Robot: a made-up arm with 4 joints.
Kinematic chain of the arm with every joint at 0, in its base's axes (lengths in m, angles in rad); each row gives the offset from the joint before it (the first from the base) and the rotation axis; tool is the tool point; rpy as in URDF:
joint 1: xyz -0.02 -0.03 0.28 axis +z
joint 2: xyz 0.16 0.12 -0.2 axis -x
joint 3: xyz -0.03 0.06 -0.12 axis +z
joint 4: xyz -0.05 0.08 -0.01 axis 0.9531 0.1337 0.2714
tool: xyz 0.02 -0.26 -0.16 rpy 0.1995 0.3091 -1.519
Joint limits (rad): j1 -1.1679..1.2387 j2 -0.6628..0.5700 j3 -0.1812..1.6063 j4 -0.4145..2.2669
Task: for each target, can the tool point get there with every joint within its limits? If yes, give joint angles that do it. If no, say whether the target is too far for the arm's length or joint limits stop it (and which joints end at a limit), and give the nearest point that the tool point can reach.
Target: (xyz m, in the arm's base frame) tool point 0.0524 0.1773 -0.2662
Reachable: yes | joints 0.6632 -0.2086 0.5403 0.2073
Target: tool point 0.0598 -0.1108 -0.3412
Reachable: yes | joints -0.9508 0.4096 -0.0250 0.8136
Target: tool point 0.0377 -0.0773 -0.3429
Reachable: yes | joints -0.8252 0.3820 1.2482 0.9432
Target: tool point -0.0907 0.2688 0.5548
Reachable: no: joint limits stop it (at a limit: joint 2, joint 4) | nearest point -0.1580 0.5533 0.1421 | short by 0.506 m
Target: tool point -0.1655 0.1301 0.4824
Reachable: no: joint limits stop it (at a limit: joint 2, joint 4) | nearest point -0.4080 0.3969 0.1225 | short by 0.509 m
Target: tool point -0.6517 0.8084 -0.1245
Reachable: no: too far | nearest point -0.3925 0.4644 -0.0296 | short by 0.441 m
